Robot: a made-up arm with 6 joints.
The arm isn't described. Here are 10 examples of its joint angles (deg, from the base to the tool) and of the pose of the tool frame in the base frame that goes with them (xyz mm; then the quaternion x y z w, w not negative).
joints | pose
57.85 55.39 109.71 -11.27 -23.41 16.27 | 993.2 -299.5 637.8 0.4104 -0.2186 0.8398 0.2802
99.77 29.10 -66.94 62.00 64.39 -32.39 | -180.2 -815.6 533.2 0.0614 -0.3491 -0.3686 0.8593
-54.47 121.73 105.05 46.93 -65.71 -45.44 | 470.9 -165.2 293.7 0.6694 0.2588 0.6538 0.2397
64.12 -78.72 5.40 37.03 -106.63 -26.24 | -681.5 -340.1 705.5 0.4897 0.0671 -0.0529 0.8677
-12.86 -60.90 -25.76 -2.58 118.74 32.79 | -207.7 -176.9 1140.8 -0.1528 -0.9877 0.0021 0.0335
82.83 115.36 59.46 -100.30 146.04 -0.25 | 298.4 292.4 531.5 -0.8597 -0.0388 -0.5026 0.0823
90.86 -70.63 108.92 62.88 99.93 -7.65 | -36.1 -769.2 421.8 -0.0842 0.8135 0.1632 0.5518
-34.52 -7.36 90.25 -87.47 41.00 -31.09 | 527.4 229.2 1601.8 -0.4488 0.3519 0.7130 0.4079
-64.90 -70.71 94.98 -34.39 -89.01 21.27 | -356.6 806.1 1221.9 -0.8828 0.1227 -0.3518 0.2863
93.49 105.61 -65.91 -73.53 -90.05 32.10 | 711.7 28.5 636.9 0.6828 -0.6672 -0.2835 0.0907
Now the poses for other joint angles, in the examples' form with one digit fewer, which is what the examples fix.
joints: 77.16 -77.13 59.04 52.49 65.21 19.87
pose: -168 -504 412 -0.061 0.971 0.205 0.108
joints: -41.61 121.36 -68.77 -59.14 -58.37 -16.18
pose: 739 -114 889 0.056 -0.750 0.516 0.411
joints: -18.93 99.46 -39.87 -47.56 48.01 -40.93
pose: 902 -124 1077 -0.134 0.771 0.360 0.508
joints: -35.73 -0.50 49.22 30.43 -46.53 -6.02
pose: 169 -209 1913 -0.298 0.188 0.411 0.840
